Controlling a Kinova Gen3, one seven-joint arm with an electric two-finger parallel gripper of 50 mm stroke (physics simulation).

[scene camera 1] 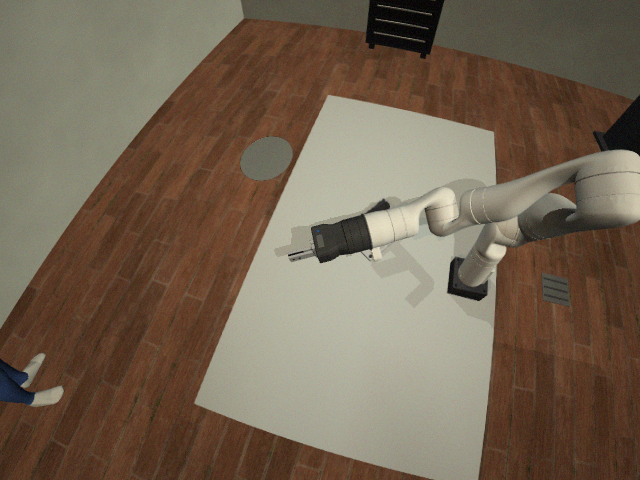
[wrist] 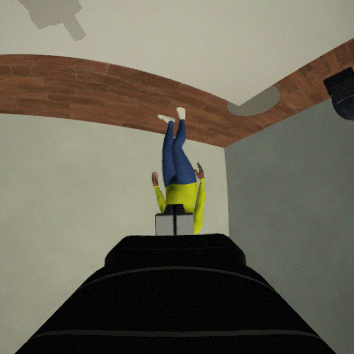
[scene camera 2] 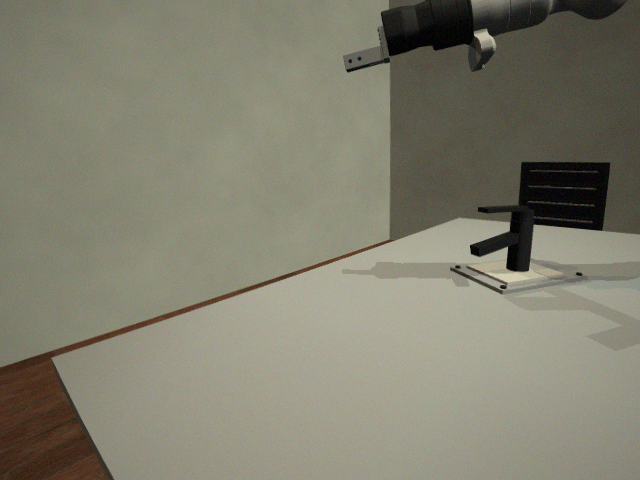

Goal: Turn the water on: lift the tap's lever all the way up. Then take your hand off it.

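Seen in the pictures: gripper, between the fingertips: (scene camera 1: 289, 257) (wrist: 174, 214) (scene camera 2: 345, 64); arm's base, origin of its link: (scene camera 1: 470, 274).
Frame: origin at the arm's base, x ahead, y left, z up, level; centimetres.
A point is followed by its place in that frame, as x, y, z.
The black tap (scene camera 1: 381, 205) @(34.5, -16.6, 9.8) (scene camera 2: 521, 240) @(33.3, -14.9, 2.6) stands upright on its base plate (scene camera 2: 504, 289) @(34.9, -3.3, -4.9). In scene camera 2 its lever (scene camera 2: 498, 209) @(38.0, -10.0, 9.5) runs nearly level above the spout (scene camera 2: 493, 243) @(38.4, -9.8, 2.4), with a wider gap towards the tip. How far up its travel the lever is, I cannot tell for sure. In scene camera 1 the arm hides most of the tap. My gripper (scene camera 1: 291, 257) @(56.9, 18.7, 33.9) (scene camera 2: 347, 63) @(56.9, 18.7, 33.9) (wrist: 174, 214) @(56.9, 18.7, 33.9) is shut and empty. It is high above the table, out beyond the spout side of the tap, and apart from the lever. The tap does not show in the wrist view.
The white table top (scene camera 1: 361, 361) @(34.5, 32.8, -5.8) (scene camera 2: 310, 387) @(50.3, 38.8, -5.8) lies under the arm. A person (scene camera 1: 49, 396) (wrist: 181, 197) stands on the floor beyond the table. A black drawer cabinet (scene camera 1: 403, 23) (scene camera 2: 563, 195) is at the back. A grey disc (scene camera 1: 266, 158) (wrist: 257, 104) lies on the floor.
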